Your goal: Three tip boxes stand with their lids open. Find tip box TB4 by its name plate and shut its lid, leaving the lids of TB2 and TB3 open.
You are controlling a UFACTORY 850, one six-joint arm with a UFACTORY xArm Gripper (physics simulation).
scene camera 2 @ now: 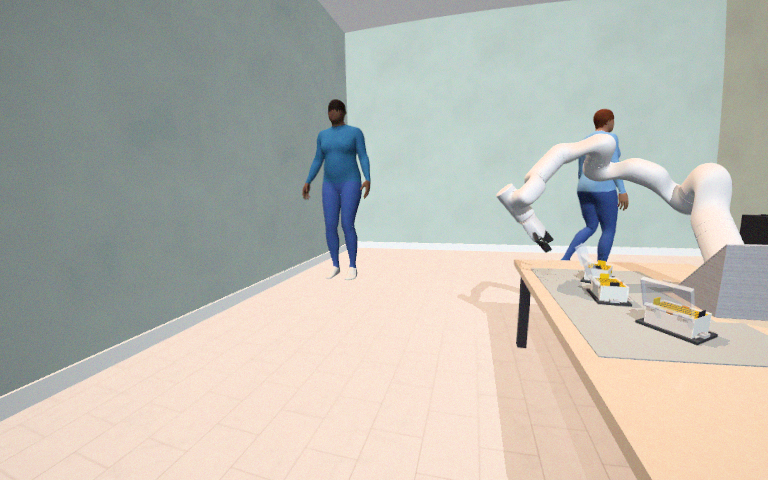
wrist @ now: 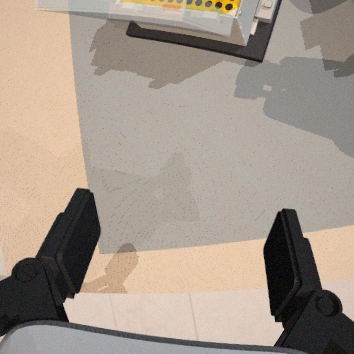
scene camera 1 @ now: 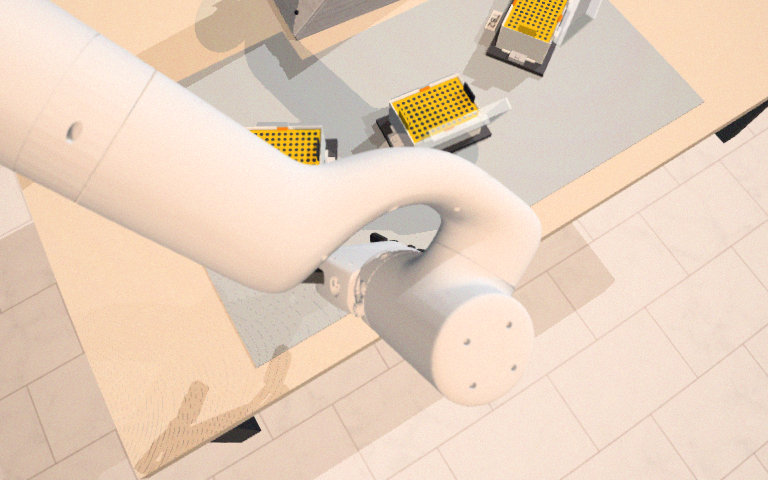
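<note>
My gripper [scene camera 2: 546, 243] [wrist: 182, 219] is open and empty, high above the mat's front left corner; in scene camera 1 the arm mostly hides it. The left tip box [scene camera 1: 288, 146] [scene camera 2: 598, 272] [wrist: 200, 4] is partly hidden by the arm in scene camera 1 and cut off at the top of the wrist view. Its clear lid [scene camera 2: 582, 255] [wrist: 145, 13] stands open. The middle tip box [scene camera 1: 434, 110] [scene camera 2: 609, 290] has its lid [scene camera 1: 495, 112] open. The right tip box [scene camera 1: 535, 25] [scene camera 2: 676, 320] has its lid [scene camera 2: 667, 291] open. The name plates [scene camera 1: 493, 20] [wrist: 265, 9] are unreadable.
A grey mat [scene camera 1: 623, 101] [scene camera 2: 617, 342] [wrist: 150, 125] lies on the wooden table [scene camera 1: 101, 316] [scene camera 2: 707, 407]. A grey metal block [scene camera 1: 334, 11] [scene camera 2: 741, 283] stands at the back by the arm's base. Two people [scene camera 2: 339, 152] [scene camera 2: 600, 215] are on the floor beyond the table.
</note>
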